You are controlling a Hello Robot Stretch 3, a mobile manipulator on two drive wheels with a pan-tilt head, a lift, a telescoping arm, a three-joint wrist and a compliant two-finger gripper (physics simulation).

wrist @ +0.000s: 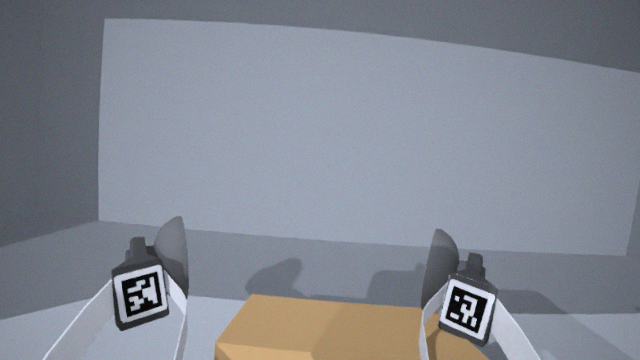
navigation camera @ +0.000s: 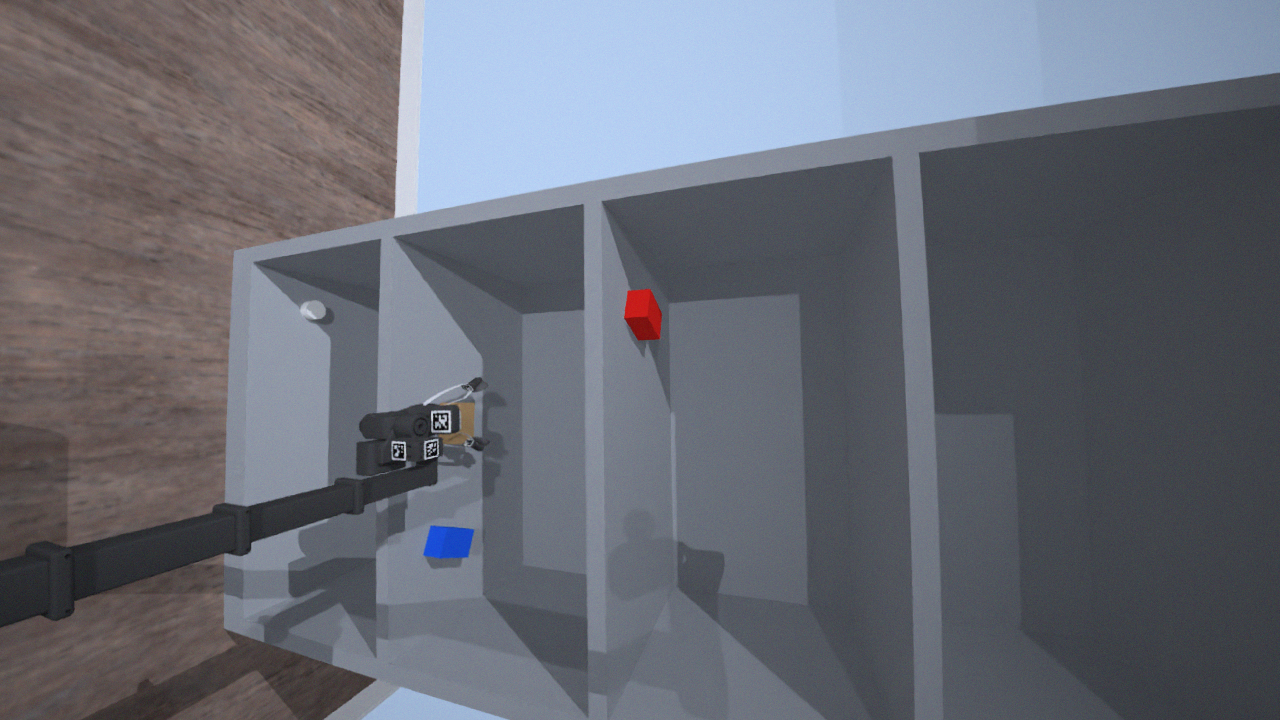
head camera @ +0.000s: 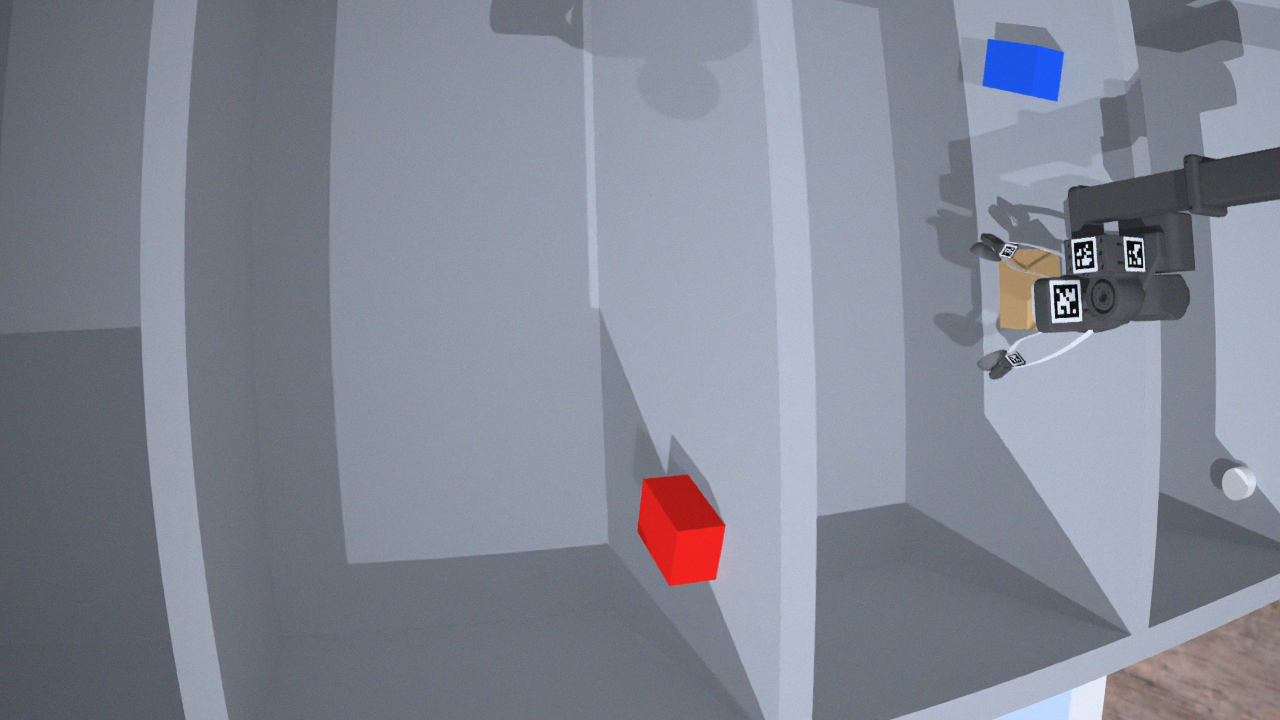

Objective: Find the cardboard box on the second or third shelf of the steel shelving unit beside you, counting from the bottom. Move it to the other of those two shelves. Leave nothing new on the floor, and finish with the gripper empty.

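Frame: origin at the robot's base, x ahead, y left, z up, level; millimetres.
Seen in the pictures: gripper, between the fingertips: [navigation camera: 485, 413] [head camera: 979, 306].
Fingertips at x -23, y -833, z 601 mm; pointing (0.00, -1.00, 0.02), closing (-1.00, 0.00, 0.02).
Note:
A point is followed by its place in that frame.
The cardboard box [head camera: 1015, 304] {z 589, x -24, y -781 mm} [navigation camera: 467, 422] {z 588, x -40, y -787 mm} [wrist: 325, 325] stands on the second shelf from the bottom of the grey steel shelving unit [head camera: 796, 358] {z 975, x 21, y -630 mm} [navigation camera: 594, 358] {z 976, x 87, y -630 mm}. My gripper [head camera: 991, 304] {z 601, x -23, y -833 mm} [navigation camera: 477, 413] {z 601, x -23, y -833 mm} [wrist: 307, 252] {z 601, x -23, y -833 mm} is open at the box. In the wrist view its fingertips stand wide apart, one to each side and beyond the box's far top edge, and the box's lower part is cut off by the frame. In the head view the wrist hides part of the box.
A blue box [head camera: 1020, 69] {z 579, x -297, y -746 mm} [navigation camera: 447, 541] {z 579, x -290, y -734 mm} stands on the same shelf. A red box [head camera: 684, 532] {z 1029, x 168, y -735 mm} [navigation camera: 642, 313] {z 1026, x 173, y -737 mm} stands on the third shelf, near one side wall. A white round object [head camera: 1238, 482] {z 100, x 247, y -764 mm} [navigation camera: 313, 310] {z 101, x 248, y -763 mm} is on the bottom shelf. Shelf boards lie above and below my gripper.

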